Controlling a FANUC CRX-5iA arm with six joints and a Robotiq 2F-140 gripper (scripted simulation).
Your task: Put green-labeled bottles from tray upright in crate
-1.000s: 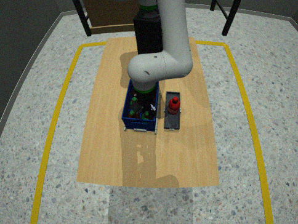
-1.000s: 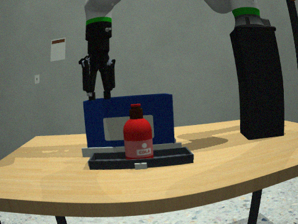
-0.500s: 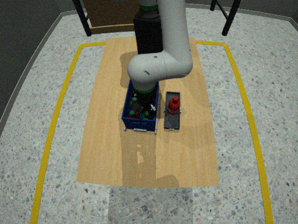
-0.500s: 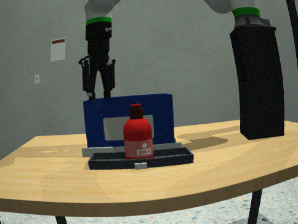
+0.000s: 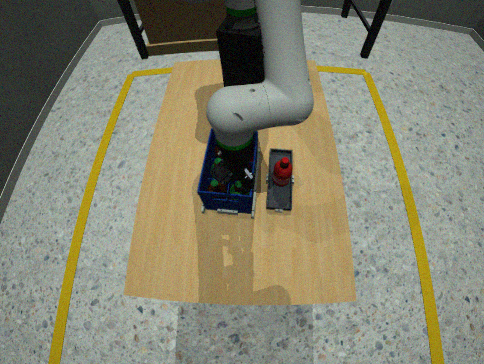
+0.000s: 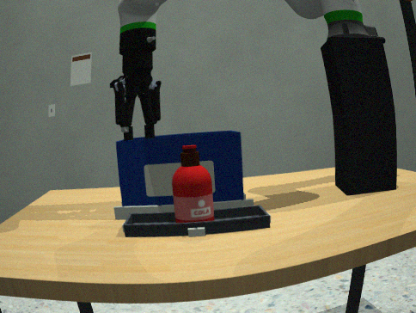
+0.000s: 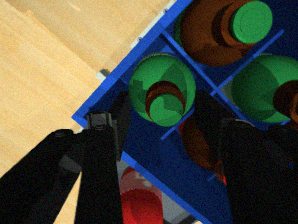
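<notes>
Right now my hand is 10 cm past the blue crate, 2 cm to the left of it and 9 cm above it. The rest, counted from my hand: red cola bottle (7 cm behind, 18 cm to the left, 9 cm below); then tray (7 cm behind, 17 cm to the left, 16 cm below).
</notes>
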